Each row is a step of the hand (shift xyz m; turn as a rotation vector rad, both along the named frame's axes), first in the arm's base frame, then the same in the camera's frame.
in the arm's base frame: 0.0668 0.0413 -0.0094 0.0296 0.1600 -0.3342
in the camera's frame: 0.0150 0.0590 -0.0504 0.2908 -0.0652 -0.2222
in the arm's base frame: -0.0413 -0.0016 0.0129 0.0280 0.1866 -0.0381
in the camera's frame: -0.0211 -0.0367 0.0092 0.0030 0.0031 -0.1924
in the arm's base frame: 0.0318 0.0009 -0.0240 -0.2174 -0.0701 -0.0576
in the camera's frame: 0.0297 0.0248 -0.0094 0.0214 -0.2187 0.0850
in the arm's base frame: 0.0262 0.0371 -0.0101 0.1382 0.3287 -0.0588
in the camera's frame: 0.0076 0.0200 -0.0413 0.0170 0.0935 -0.3487
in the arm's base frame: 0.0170 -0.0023 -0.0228 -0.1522 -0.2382 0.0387
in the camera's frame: 0.0260 0.0111 -0.0042 -0.0202 -0.1190 0.2585
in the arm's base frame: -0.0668 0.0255 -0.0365 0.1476 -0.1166 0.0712
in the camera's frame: 0.0145 -0.0755 -0.0232 -0.0103 0.1692 0.1083
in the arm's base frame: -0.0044 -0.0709 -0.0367 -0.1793 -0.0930 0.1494
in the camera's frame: 0.0490 -0.0076 0.0628 -0.1623 -0.1297 0.1412
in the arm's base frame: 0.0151 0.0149 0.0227 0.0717 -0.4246 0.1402
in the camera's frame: -0.0214 0.0189 -0.0122 -0.0276 0.1368 0.4308
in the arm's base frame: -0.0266 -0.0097 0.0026 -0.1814 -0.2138 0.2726
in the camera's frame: -0.0063 -0.0243 0.0133 -0.2545 -0.0923 0.2822
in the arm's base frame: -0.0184 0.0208 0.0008 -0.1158 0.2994 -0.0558
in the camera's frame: -0.0093 -0.0192 -0.0178 -0.0360 -0.1491 -0.2875
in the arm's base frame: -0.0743 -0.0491 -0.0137 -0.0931 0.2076 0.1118
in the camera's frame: 0.0069 -0.0713 0.0547 -0.1710 -0.0792 -0.1695
